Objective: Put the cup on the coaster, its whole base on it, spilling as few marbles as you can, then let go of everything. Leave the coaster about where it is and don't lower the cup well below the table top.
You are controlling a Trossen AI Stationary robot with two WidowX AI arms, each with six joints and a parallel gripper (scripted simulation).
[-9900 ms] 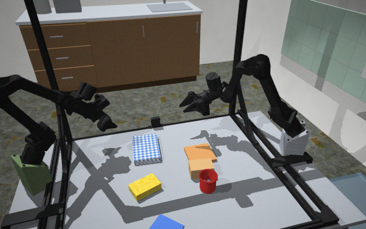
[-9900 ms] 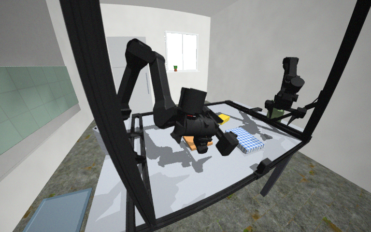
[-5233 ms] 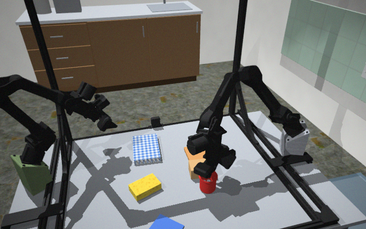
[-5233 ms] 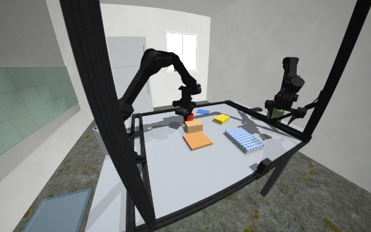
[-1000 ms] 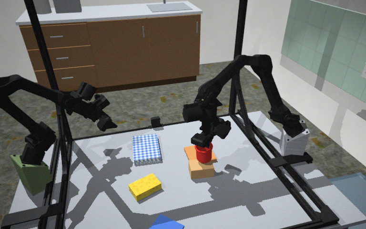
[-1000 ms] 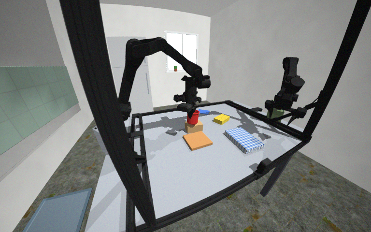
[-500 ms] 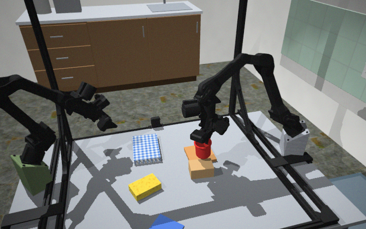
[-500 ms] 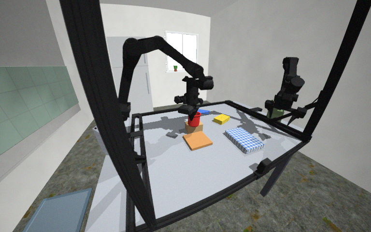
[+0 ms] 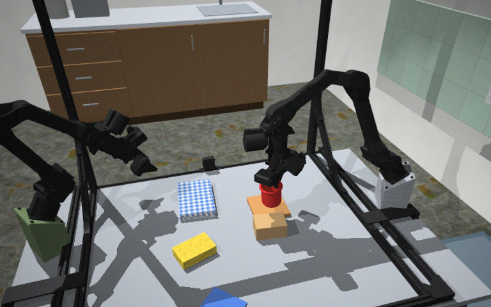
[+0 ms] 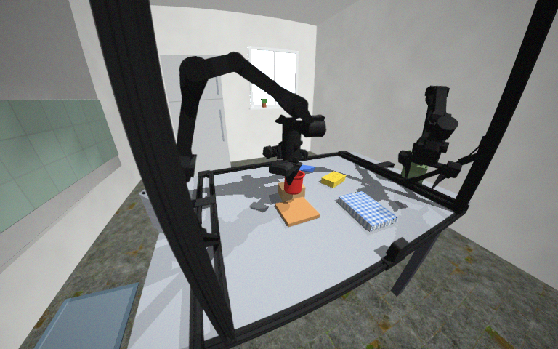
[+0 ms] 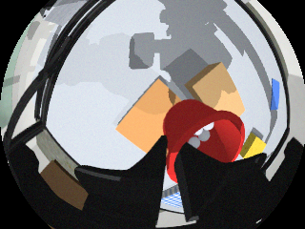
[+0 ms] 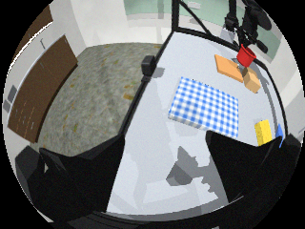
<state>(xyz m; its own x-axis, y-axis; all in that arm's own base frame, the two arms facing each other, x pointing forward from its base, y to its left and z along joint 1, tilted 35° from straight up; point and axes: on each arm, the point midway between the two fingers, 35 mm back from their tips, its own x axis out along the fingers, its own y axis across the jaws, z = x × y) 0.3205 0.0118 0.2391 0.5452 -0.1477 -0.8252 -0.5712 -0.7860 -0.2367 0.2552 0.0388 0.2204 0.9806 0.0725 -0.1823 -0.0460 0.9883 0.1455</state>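
The red cup is 2 cm ahead of my left hand, 2 cm to the right of it and 4 cm below it. Also, from my left hand: blue flat piece: 33 cm ahead, 22 cm to the right, 14 cm below; then tan block: 9 cm ahead, 4 cm to the right, 12 cm below; then flat orange square: 2 cm behind, 2 cm to the right, 13 cm below.
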